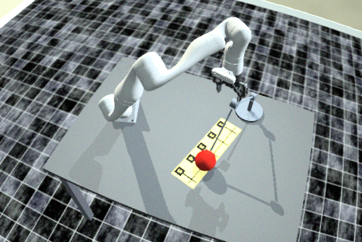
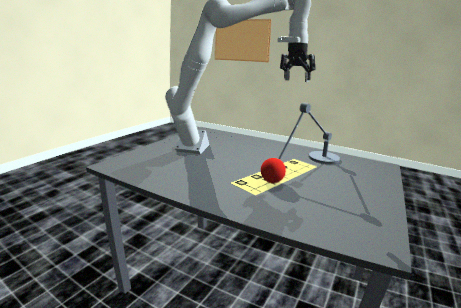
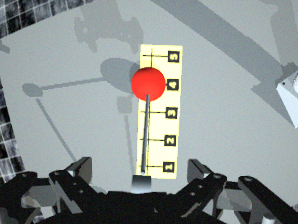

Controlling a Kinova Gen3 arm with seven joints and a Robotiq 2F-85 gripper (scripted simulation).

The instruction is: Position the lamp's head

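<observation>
The yellow numbered strip is 40 cm below my hand, 4 cm behind it and 2 cm to the right of it. Also, from my hand: round grey base 37 cm below, 32 cm to the left, 7 cm ahead.
</observation>
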